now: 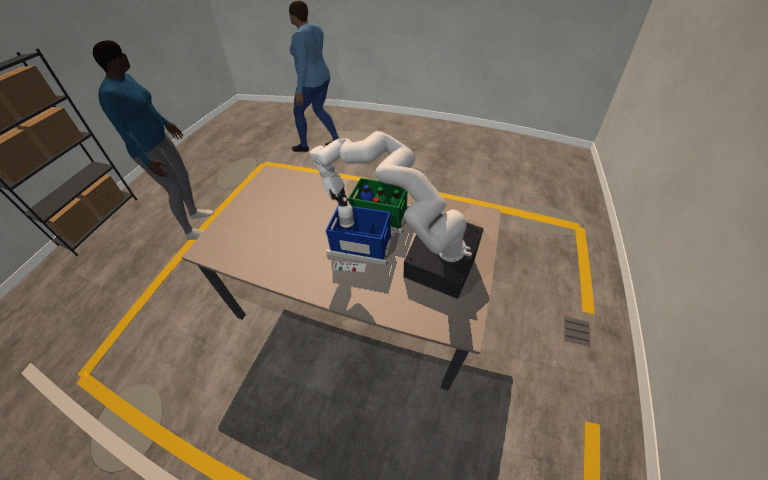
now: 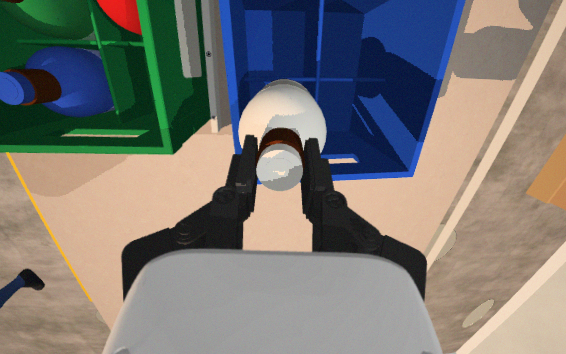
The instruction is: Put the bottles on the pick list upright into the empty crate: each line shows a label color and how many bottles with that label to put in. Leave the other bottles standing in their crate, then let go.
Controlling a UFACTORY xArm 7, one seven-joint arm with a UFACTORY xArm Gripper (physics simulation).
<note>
I see my gripper [image 2: 280, 152] and a white bottle [image 2: 283, 114].
</note>
